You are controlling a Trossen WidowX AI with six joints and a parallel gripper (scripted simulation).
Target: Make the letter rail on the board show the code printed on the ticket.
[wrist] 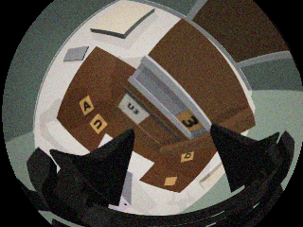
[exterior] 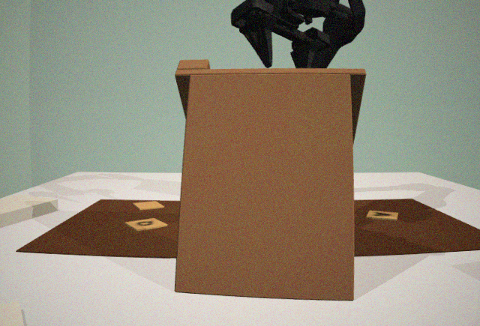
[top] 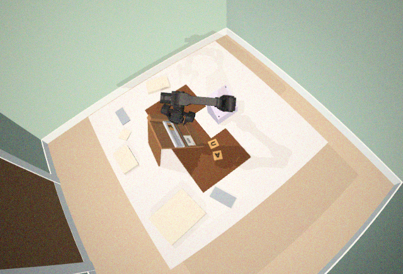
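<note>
My gripper tip is now 180 mm above the white ticket, 50 mm to the right of it and 10 mm past it. Also, from my gripper tip: brown mat: 270 mm below, 130 mm behind, 10 mm to the right.
</note>
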